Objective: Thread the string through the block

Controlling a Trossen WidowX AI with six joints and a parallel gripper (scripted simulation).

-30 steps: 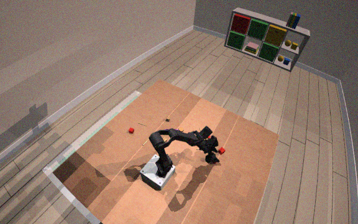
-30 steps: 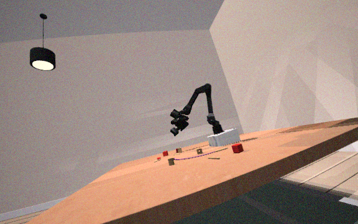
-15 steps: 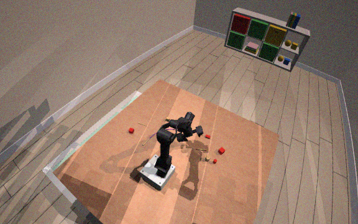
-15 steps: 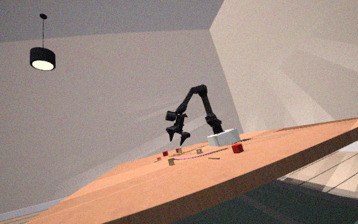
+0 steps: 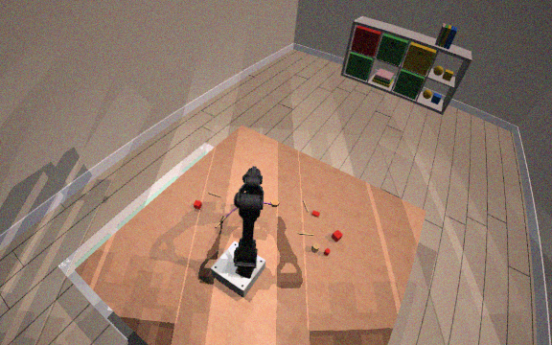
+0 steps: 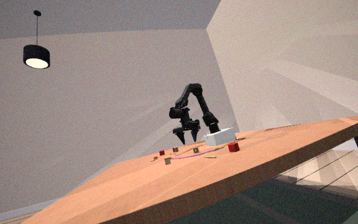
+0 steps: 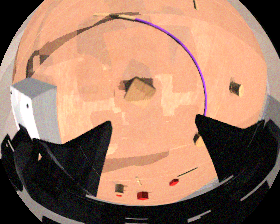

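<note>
Now: gripper tip 2 cm past the wooden block, 2 cm to the right of it and 5 cm above it. Also, from my gripper tip: round button: 14 cm ahead, 6 cm to the right, 6 cm below; then red cube: 4 cm behind, 29 cm to the left, 5 cm below.
</note>
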